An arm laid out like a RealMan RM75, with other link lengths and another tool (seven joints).
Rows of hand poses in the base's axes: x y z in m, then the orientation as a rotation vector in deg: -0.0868 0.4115 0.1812 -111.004 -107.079 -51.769; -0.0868 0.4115 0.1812 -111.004 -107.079 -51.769; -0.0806 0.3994 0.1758 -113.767 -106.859 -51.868; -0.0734 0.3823 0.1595 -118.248 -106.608 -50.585; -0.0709 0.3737 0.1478 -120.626 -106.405 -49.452; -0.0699 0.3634 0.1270 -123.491 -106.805 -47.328; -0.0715 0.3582 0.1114 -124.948 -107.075 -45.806; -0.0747 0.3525 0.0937 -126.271 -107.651 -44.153; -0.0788 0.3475 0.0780 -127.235 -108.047 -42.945; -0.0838 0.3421 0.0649 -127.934 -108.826 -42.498; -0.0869 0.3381 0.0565 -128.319 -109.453 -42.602; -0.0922 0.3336 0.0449 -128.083 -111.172 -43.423; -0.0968 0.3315 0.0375 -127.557 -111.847 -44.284; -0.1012 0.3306 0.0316 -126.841 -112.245 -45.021; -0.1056 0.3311 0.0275 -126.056 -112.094 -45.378; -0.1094 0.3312 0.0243 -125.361 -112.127 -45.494; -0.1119 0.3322 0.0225 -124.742 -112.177 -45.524; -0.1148 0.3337 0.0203 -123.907 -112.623 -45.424; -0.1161 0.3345 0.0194 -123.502 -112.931 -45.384
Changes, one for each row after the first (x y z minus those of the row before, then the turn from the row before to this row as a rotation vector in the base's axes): 0.0000 0.0000 0.0000 0.000 0.000 0.000; 0.0062 -0.0121 -0.0054 -1.287 -0.476 -1.863; 0.0072 -0.0171 -0.0163 -2.541 0.056 -2.704; 0.0025 -0.0086 -0.0117 -1.429 0.317 -1.375; 0.0010 -0.0103 -0.0208 -2.315 0.544 -1.342; -0.0016 -0.0052 -0.0156 -1.330 0.508 -0.604; -0.0032 -0.0057 -0.0177 -1.482 0.474 -0.410; -0.0041 -0.0050 -0.0157 -1.072 0.343 -0.309; -0.0050 -0.0054 -0.0131 -0.974 -0.238 -0.103; -0.0031 -0.0040 -0.0084 -0.573 -0.438 -0.025; -0.0053 -0.0045 -0.0116 -0.724 -1.170 0.633; -0.0046 -0.0021 -0.0074 0.076 -0.676 0.453; -0.0044 -0.0009 -0.0059 0.315 -0.431 0.487; -0.0044 0.0005 -0.0041 0.599 0.059 0.391; -0.0038 0.0001 -0.0032 0.379 0.105 0.418; -0.0025 0.0010 -0.0018 0.306 0.130 0.387; -0.0029 0.0015 -0.0022 0.142 0.096 0.654; -0.0013 0.0008 -0.0009 0.013 -0.001 0.345
